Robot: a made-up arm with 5 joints. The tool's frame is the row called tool.
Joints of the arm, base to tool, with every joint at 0 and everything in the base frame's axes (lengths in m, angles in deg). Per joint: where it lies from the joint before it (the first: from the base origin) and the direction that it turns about. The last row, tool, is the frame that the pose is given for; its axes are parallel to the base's.
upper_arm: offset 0 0 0.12 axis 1 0 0
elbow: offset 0.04 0.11 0.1 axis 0 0 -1
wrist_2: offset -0.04 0.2 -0.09 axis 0 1 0
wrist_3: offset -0.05 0.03 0.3 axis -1 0 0
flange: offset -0.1 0.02 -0.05 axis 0 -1 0
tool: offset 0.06 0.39 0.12
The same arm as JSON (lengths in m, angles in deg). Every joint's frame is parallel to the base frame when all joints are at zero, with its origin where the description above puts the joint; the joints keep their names.
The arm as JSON. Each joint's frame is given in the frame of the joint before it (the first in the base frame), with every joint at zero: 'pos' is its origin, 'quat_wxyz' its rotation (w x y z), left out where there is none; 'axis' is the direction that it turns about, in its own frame. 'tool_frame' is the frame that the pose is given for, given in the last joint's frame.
{
  "length_unit": "m",
  "angle_unit": "deg",
  "joints": [
    {
      "joint": "upper_arm",
      "pos": [
        0.0,
        0.0,
        0.12
      ],
      "axis": [
        1.0,
        0.0,
        0.0
      ]
    },
    {
      "joint": "elbow",
      "pos": [
        0.04,
        0.11,
        0.1
      ],
      "axis": [
        0.0,
        0.0,
        -1.0
      ]
    },
    {
      "joint": "wrist_2",
      "pos": [
        -0.04,
        0.2,
        -0.09
      ],
      "axis": [
        0.0,
        1.0,
        0.0
      ]
    },
    {
      "joint": "wrist_3",
      "pos": [
        -0.05,
        0.03,
        0.3
      ],
      "axis": [
        -1.0,
        0.0,
        0.0
      ]
    },
    {
      "joint": "flange",
      "pos": [
        -0.1,
        0.02,
        -0.05
      ],
      "axis": [
        0.0,
        -1.0,
        0.0
      ]
    }
  ],
  "tool_frame": {
    "pos": [
      0.06,
      0.39,
      0.12
    ]
  }
}

